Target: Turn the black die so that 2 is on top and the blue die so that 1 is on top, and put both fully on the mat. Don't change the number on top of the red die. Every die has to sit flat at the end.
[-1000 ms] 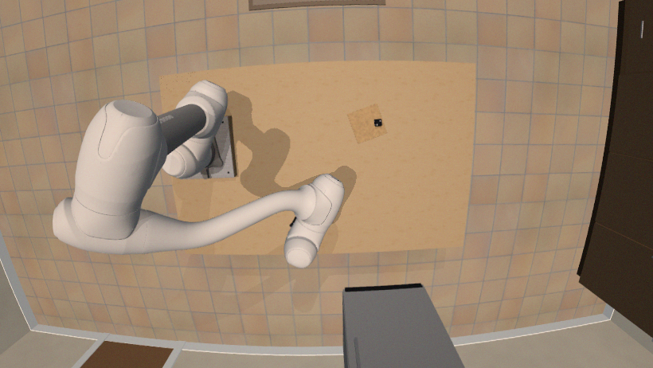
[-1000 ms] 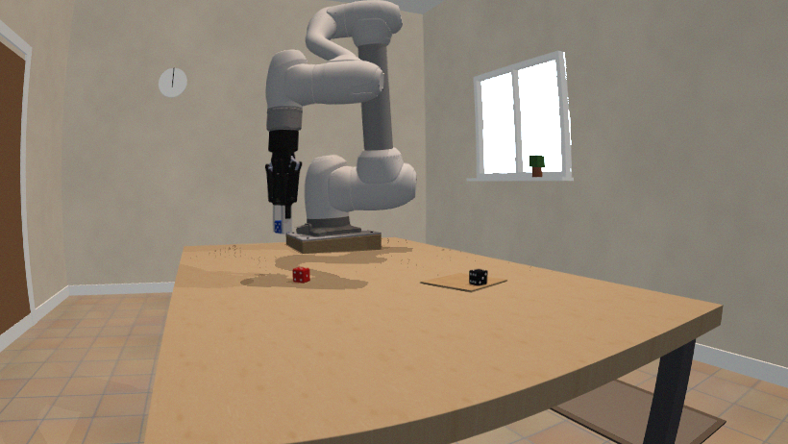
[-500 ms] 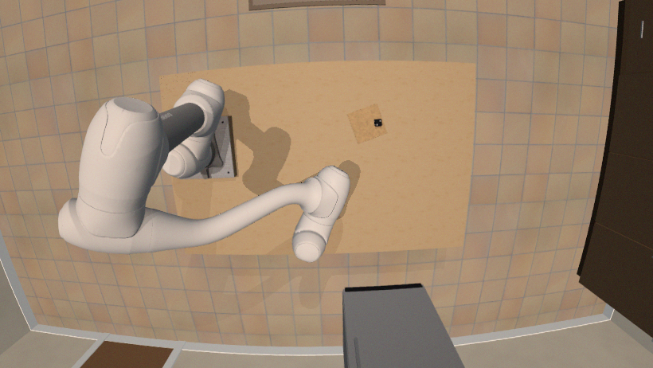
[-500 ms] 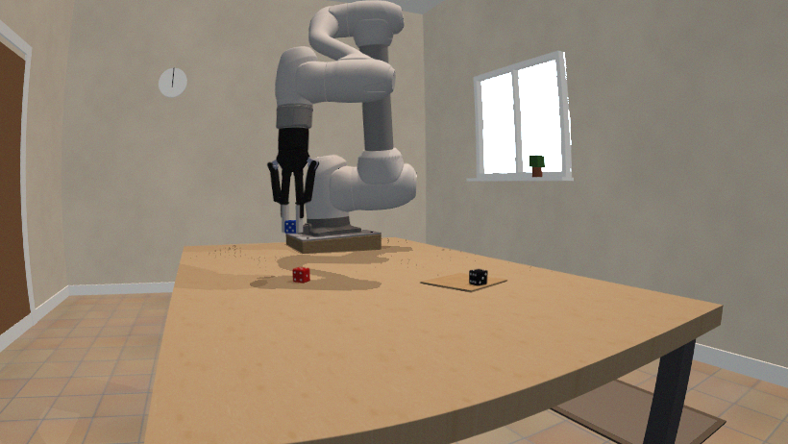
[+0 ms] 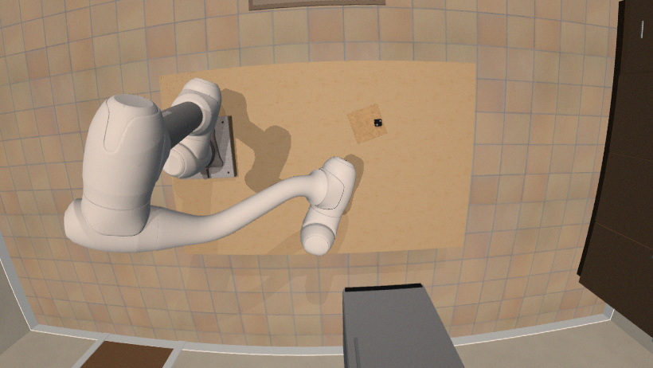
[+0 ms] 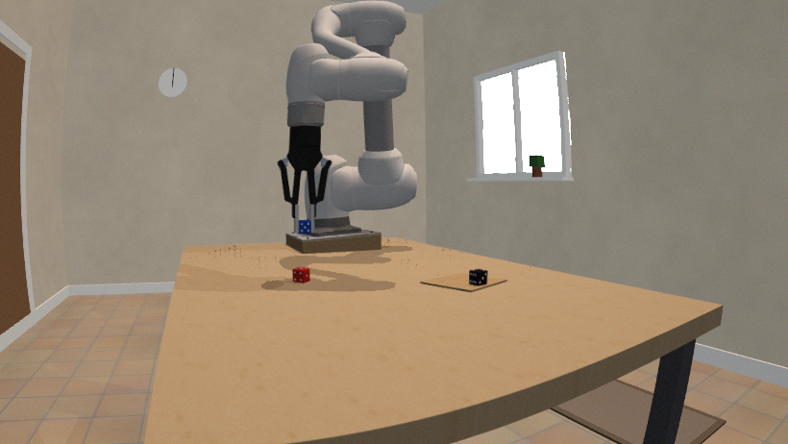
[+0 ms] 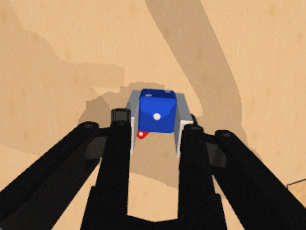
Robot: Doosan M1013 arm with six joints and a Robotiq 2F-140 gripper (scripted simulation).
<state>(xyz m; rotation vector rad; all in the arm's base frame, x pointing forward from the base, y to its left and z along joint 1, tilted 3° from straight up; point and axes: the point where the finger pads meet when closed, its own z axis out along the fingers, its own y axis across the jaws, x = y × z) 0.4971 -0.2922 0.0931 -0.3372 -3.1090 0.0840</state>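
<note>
My gripper is now 270 mm to the right of the cork mat, 260 mm short of it and 140 mm above it. Also, from my hand: red die (120 mm below, 50 mm ahead, 30 mm to the right); then blue die (20 mm below); then black die (300 mm ahead, 270 mm to the left, 120 mm below).
</note>
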